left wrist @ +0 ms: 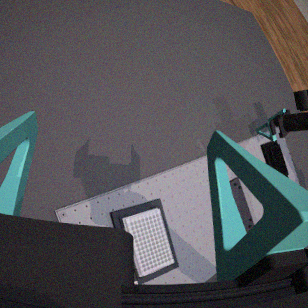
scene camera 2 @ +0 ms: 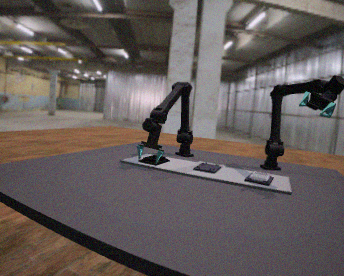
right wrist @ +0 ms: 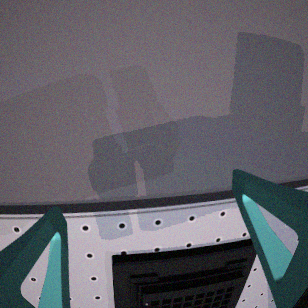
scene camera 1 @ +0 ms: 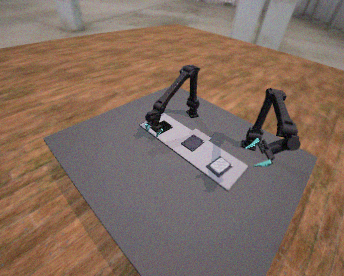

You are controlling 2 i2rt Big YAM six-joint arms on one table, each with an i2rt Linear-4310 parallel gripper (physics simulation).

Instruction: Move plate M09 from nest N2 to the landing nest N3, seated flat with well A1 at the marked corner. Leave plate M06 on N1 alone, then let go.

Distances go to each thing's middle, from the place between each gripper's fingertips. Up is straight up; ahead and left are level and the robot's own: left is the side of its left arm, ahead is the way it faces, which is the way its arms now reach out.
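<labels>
My right hand is 10 mm above the pale gridded chip (left wrist: 151, 251), and it's 570 mm to the right of it and 150 mm past it. As for my left hand, that's 350 mm above the pale gridded chip, 160 mm past it and 170 mm to the left of it. Going by its middle, the pale gridded chip is nearer to my left hand than to my right hand.
</labels>
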